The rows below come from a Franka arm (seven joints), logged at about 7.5 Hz.
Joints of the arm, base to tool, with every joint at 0 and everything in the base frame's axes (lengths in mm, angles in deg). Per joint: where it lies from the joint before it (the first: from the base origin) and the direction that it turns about. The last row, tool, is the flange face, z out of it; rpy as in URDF.
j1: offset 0 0 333 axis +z
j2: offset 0 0 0 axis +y
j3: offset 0 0 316 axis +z
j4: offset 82.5 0 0 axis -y
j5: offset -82.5 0 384 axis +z
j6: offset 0 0 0 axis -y
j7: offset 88 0 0 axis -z
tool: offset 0 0 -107 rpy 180 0 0
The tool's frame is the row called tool.
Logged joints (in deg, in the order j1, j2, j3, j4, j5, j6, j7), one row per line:
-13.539, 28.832, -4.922, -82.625, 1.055, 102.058, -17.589
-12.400, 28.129, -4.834, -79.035, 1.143, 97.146, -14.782
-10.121, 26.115, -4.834, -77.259, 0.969, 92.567, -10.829
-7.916, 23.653, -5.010, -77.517, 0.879, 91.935, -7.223
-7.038, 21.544, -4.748, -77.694, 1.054, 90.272, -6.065
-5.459, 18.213, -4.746, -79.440, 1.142, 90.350, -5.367
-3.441, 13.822, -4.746, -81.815, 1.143, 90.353, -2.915
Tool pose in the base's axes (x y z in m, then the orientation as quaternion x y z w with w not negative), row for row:
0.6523, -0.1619, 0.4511, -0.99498, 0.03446, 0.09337, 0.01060
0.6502, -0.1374, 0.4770, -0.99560, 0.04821, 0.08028, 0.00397
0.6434, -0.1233, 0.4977, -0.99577, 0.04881, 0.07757, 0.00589
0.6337, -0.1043, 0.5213, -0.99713, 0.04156, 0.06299, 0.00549
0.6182, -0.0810, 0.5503, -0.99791, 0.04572, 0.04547, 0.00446
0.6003, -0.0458, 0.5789, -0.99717, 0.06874, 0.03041, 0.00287
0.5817, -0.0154, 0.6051, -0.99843, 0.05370, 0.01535, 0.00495
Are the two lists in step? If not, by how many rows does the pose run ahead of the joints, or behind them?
The pose runs 2 rows ahead of the joints: the pose in row i belongs to the joints in row i + 2.
